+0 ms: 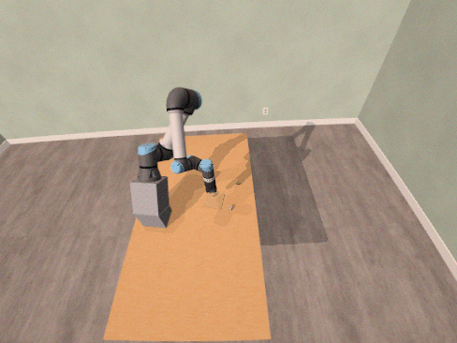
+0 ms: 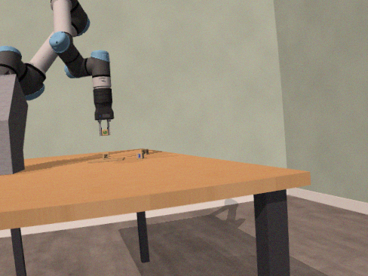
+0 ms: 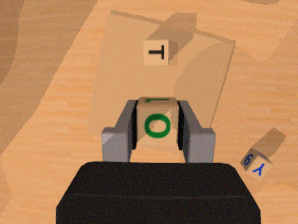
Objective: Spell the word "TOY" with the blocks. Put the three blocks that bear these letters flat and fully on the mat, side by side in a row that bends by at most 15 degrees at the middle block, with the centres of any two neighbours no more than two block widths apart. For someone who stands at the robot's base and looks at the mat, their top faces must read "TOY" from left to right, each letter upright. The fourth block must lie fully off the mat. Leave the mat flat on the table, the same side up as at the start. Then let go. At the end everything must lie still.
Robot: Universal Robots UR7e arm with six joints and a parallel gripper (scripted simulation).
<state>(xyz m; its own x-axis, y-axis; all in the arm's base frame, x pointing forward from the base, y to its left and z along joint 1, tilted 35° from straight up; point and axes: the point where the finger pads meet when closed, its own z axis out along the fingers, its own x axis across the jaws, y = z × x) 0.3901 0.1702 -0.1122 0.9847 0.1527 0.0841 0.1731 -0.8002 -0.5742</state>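
The tan mat lies 12 cm below my hand. Round my hand: O block (1 cm below); Y block (14 cm ahead, 6 cm to the right, 11 cm below); T block (1 cm behind, 4 cm to the left, 11 cm below).
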